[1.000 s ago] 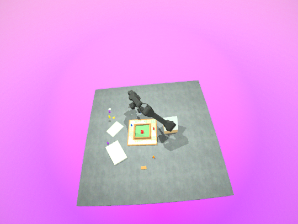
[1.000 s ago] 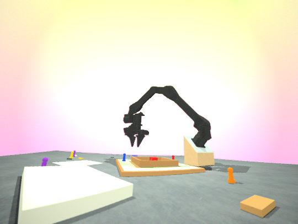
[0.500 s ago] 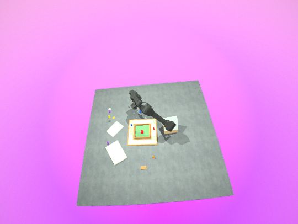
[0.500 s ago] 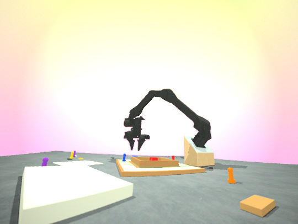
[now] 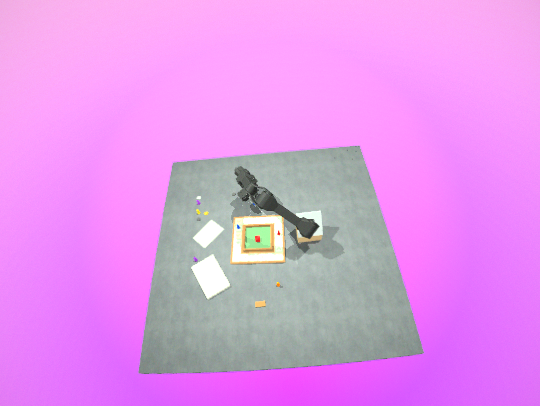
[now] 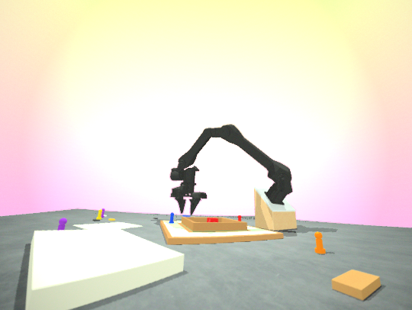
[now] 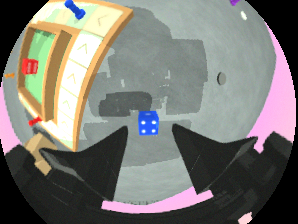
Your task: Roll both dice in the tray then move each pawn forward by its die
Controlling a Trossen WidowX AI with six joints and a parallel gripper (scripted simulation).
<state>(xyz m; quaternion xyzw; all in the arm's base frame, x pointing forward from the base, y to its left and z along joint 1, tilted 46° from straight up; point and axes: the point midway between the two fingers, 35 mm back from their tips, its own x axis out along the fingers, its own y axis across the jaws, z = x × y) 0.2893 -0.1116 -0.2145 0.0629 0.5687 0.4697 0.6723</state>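
Now: the red pawn 14 cm behind my gripper tip and 22 cm to the left of it. Round my gripper tip: orange pawn: 13 cm behind, 51 cm to the left, 1 cm below; blue pawn: 9 cm ahead, 17 cm to the left.
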